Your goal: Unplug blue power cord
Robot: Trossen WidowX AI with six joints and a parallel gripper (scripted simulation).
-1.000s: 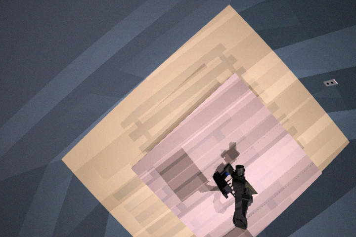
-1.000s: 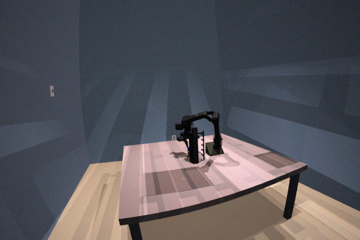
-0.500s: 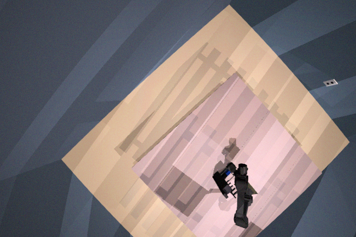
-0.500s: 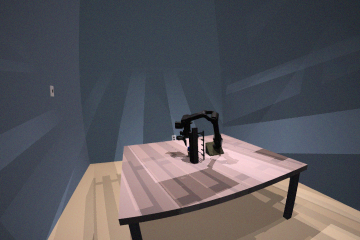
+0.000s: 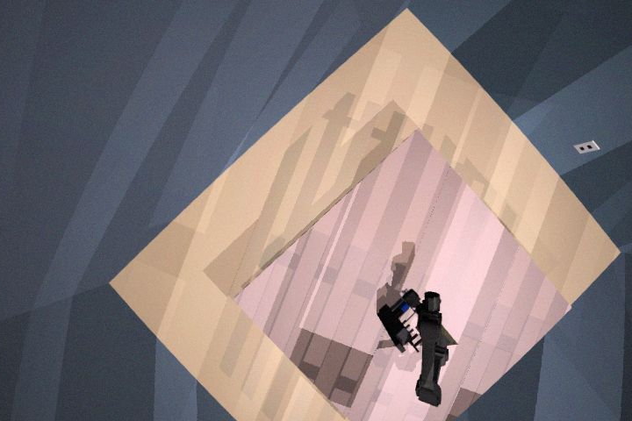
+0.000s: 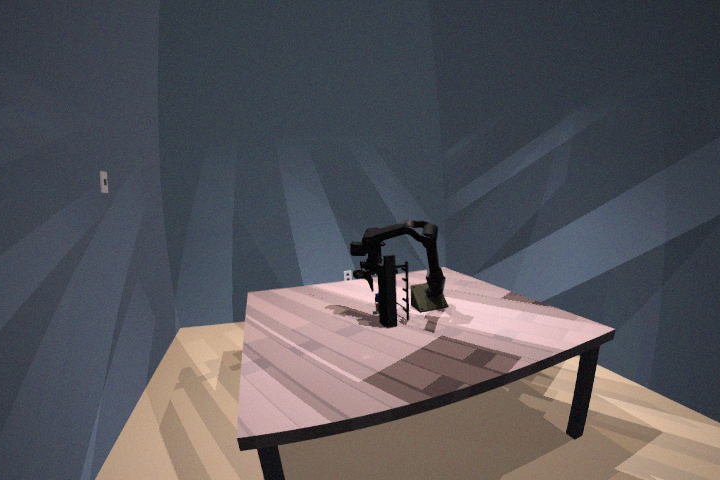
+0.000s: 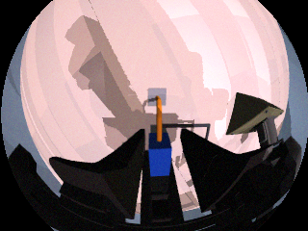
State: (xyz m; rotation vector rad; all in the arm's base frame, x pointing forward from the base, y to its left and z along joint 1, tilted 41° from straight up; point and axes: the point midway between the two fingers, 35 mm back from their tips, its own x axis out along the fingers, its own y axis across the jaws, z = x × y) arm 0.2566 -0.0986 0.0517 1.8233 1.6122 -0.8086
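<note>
My gripper tip is 6 cm to the right of the blue plug and 1 cm above it. Also, from my gripper tip: grey piece (10 cm below, 1 cm to the right).
</note>
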